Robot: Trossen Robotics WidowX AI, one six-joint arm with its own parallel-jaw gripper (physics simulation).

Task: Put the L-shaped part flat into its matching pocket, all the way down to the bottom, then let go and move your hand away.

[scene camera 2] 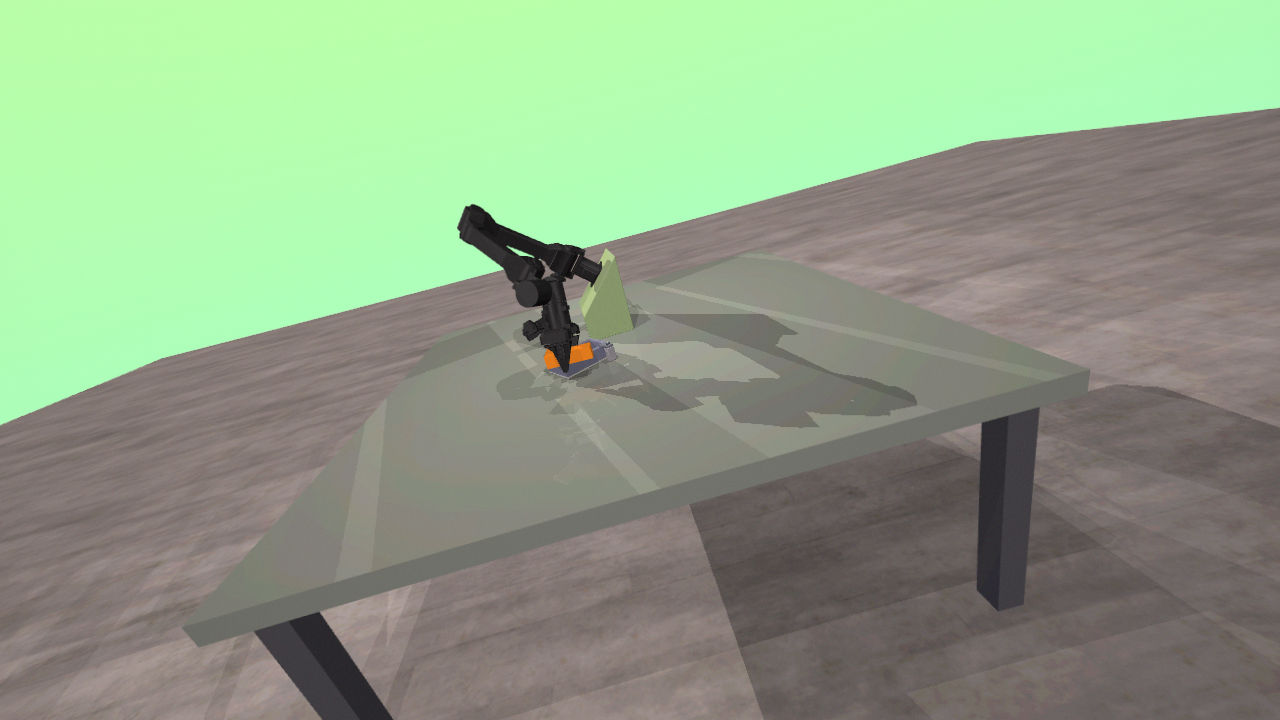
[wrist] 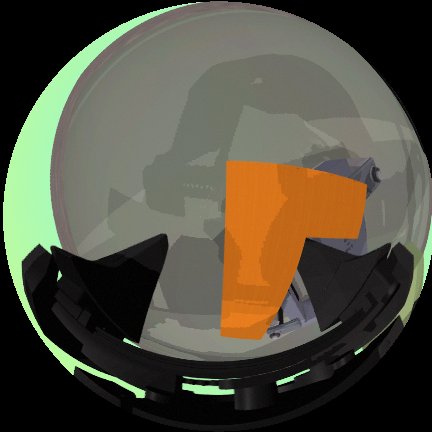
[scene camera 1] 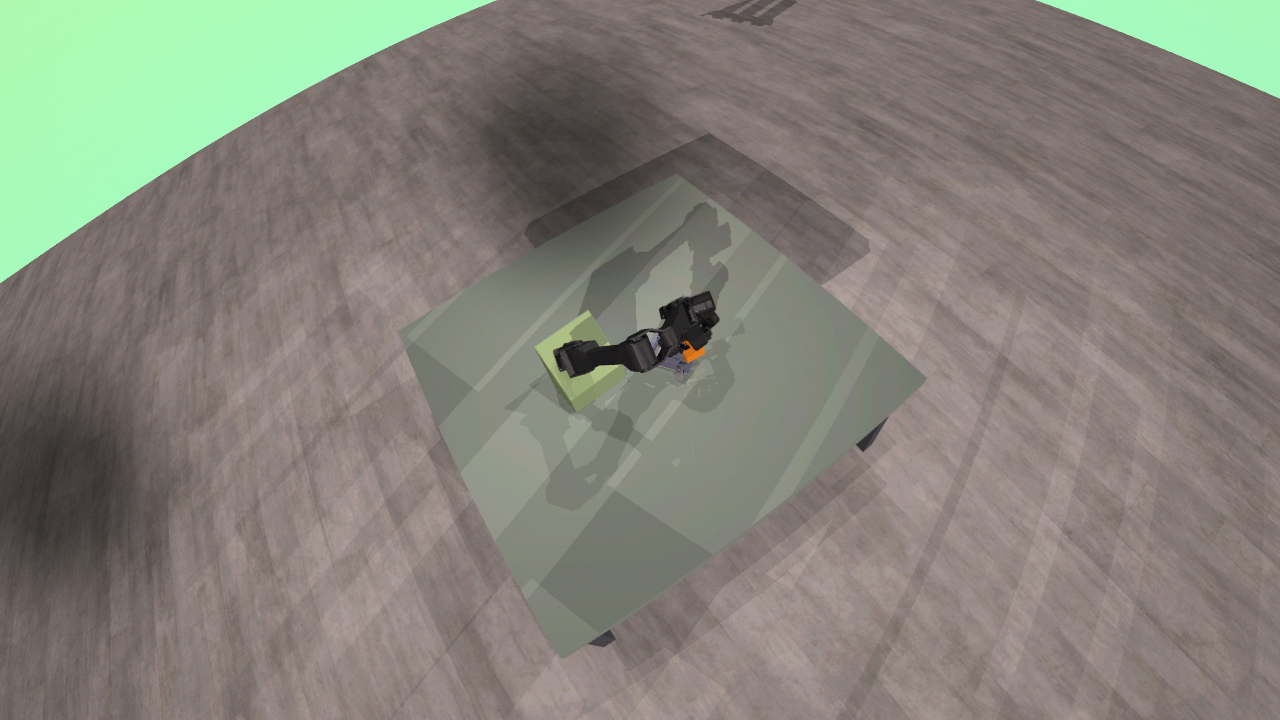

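Pixels of known places: gripper, fingertip midpoint: (scene camera 2: 569,369) (wrist: 231,241); arm's base, origin of the base link: (scene camera 2: 596,274) (scene camera 1: 566,357).
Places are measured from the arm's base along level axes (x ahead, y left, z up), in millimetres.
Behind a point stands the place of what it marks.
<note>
The orange L-shaped part (scene camera 1: 693,352) @(y -125, x 335, z -89 mm) (scene camera 2: 581,352) @(y -40, x 366, z -99 mm) (wrist: 250,210) @(y -112, x 360, z -89 mm) lies over a grey-blue fixture (scene camera 1: 671,364) @(y -105, x 268, z -124 mm) (scene camera 2: 586,366) @(y -45, x 335, z -148 mm) (wrist: 345,167) @(y -139, x 301, z -119 mm), which shows past its edges in the wrist view. My gripper (scene camera 2: 564,365) @(y -79, x 370, z -131 mm) (wrist: 231,241) @(y -79, x 370, z -131 mm) is open, low around the long leg of the part. In the wrist view there is a wide gap between the left finger and the part, while the right finger is close beside the leg, under the short arm. The matching pocket does not show, and the part's underside is hidden. I cannot tell whether the part sits in the pocket or how deep.
A yellow-green wedge-shaped block (scene camera 1: 586,386) @(y -68, x 13, z -76 mm) (scene camera 2: 610,306) @(y 27, x 124, z -72 mm) stands beside the fixture, at the arm's base. Everything stands on the grey-green table (scene camera 1: 805,402) @(y -411, x 541, z -156 mm) (scene camera 2: 447,501) @(y -242, x 761, z -155 mm). The arm's shadows fall across the table top.
</note>
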